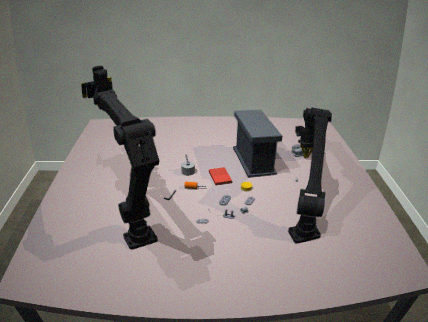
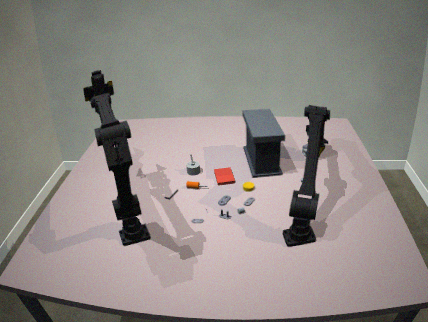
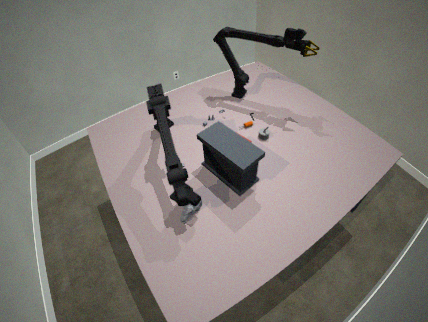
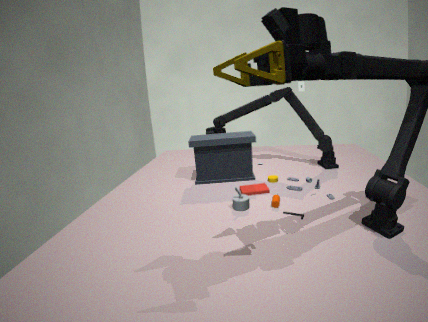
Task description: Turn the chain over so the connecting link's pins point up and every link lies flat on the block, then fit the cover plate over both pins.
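Places are measured from the left arm's base along level axes (x down, y left, z ahead), in metres.
Pixels of known places: left gripper, between the fingertips: [image 3: 318, 51] [image 4: 222, 68]; right gripper, between the fingertips: [image 1: 306, 157]; left arm's base, origin of its link: [image 1: 140, 238] [image 2: 134, 236] [image 3: 239, 93] [image 4: 381, 226]; right arm's base, origin of its link: [image 1: 304, 234] [image 2: 299, 237] [image 4: 327, 165].
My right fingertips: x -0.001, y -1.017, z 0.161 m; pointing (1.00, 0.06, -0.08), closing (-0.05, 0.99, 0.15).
Observation:
For each thing: its middle in the pictures, then the offset to it from my right fingertips.
- small plate with two upright pins, middle of its body: [image 2: 224, 213] [image 1: 229, 213] dx -0.015, dy +0.638, dz -0.200 m
- flat grey plate, middle of its body: [image 1: 202, 221] [image 2: 197, 220] dx +0.000, dy +0.749, dz -0.176 m
- red block, middle of its body: [image 4: 254, 189] [image 2: 224, 176] [image 1: 220, 176] dx -0.006, dy +0.517, dz +0.068 m
- yellow disc, middle of its body: [image 2: 248, 186] [image 1: 246, 186] dx -0.008, dy +0.459, dz -0.067 m
- orange-handled tool, middle of its body: [image 4: 276, 198] [image 1: 195, 185] [image 2: 197, 185] dx -0.014, dy +0.663, dz +0.044 m
- grey pot, middle of its body: [image 4: 240, 196] [image 1: 187, 164] [image 2: 192, 164] [image 3: 264, 131] dx -0.044, dy +0.629, dz +0.184 m
- black hex key, middle of its body: [image 1: 170, 194] dx -0.002, dy +0.787, dz +0.051 m
A grey, lobed thing [image 1: 297, 150] [image 2: 306, 149] [image 3: 191, 211], which looks like the chain, is right beside my right gripper [image 1: 307, 152] [image 2: 321, 150], beyond the dark stand. My right gripper points down, its fingers together; no link shows between them. Whether the thing rests on a block, and which way its pins point, is too small to tell. A small plate with two upright pins [image 1: 229, 215] [image 2: 225, 215] stands mid-table. A flat grey plate [image 1: 202, 221] [image 2: 197, 220] lies to its left. My left gripper [image 1: 97, 87] [image 3: 313, 48] [image 4: 225, 69] is open and empty, high above the table.
The dark stand [image 1: 257, 125] [image 2: 262, 124] [image 3: 231, 145] [image 4: 222, 140] is a tall obstacle. Near it lie a red block [image 1: 220, 176] [image 4: 254, 189], a yellow disc [image 1: 246, 186], an orange-handled tool [image 1: 191, 185], a grey pot [image 1: 188, 169], a black hex key [image 1: 170, 194] and two flat grey links [image 1: 225, 200].

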